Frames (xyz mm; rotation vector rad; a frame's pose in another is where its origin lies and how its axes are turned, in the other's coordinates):
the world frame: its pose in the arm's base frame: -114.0 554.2 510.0 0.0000 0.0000 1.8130
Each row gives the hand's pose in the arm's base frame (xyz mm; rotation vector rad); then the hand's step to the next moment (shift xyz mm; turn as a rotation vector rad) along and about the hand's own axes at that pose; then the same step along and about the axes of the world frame.
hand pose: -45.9 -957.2 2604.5 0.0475 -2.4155 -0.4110
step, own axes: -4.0 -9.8 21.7 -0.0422 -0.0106 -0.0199
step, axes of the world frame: 0.2 11.7 -21.1 -0.0201 -0.0407 -0.0152
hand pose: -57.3 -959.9 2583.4 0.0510 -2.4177 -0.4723
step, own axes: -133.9 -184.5 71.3 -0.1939 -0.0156 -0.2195
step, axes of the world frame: -135.3 -12.2 -196.4 -0.1219 -0.2647 0.0333
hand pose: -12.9 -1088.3 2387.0 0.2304 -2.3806 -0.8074
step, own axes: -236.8 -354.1 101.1 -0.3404 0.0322 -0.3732
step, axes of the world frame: -176.2 -78.8 -393.0 -0.1606 -0.4721 0.0866
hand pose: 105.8 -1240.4 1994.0 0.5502 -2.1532 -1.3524
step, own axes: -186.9 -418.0 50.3 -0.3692 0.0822 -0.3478
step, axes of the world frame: -60.1 -126.6 -438.8 -0.1077 -0.4887 0.1166
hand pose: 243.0 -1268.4 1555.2 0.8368 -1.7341 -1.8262
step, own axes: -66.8 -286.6 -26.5 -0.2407 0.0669 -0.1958
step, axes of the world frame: 29.9 -94.1 -278.5 -0.0447 -0.3012 0.0895
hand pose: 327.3 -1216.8 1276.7 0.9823 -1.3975 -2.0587
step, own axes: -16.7 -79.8 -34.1 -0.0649 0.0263 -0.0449
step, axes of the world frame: 11.8 -42.3 -76.7 -0.0090 -0.0756 0.0336
